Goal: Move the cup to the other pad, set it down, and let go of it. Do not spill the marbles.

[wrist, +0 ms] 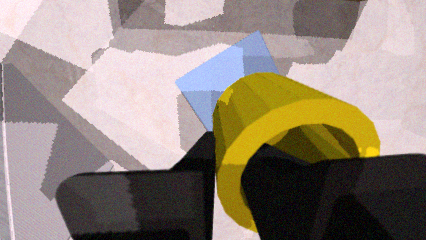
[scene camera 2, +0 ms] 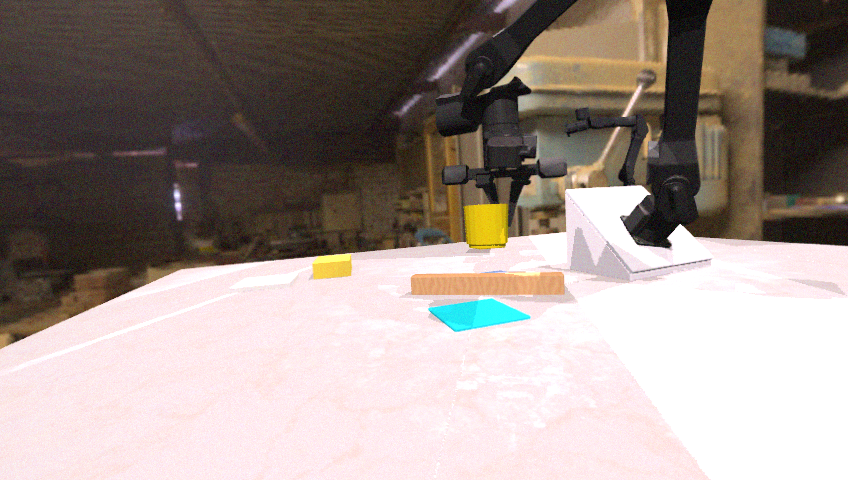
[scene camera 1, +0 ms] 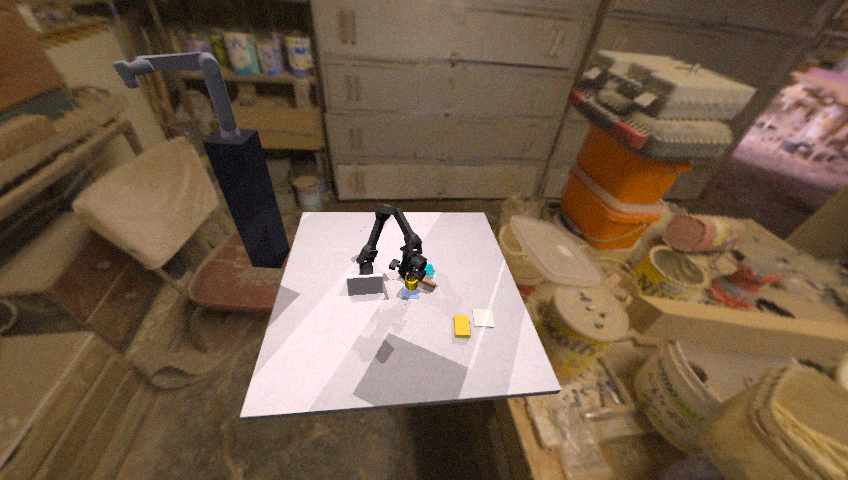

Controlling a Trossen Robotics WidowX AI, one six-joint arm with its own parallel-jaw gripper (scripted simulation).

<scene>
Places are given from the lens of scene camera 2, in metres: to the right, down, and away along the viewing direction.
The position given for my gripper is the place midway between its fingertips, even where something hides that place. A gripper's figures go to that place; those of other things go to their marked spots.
my gripper point(scene camera 2: 504, 226): 0.13, -0.02, 0.58
yellow cup point(scene camera 2: 486, 225): 0.10, -0.02, 0.56
yellow block point(scene camera 2: 333, 266): -0.17, 0.05, 0.70
The marked spots on the yellow cup and the yellow block are 0.31 m apart.
</scene>
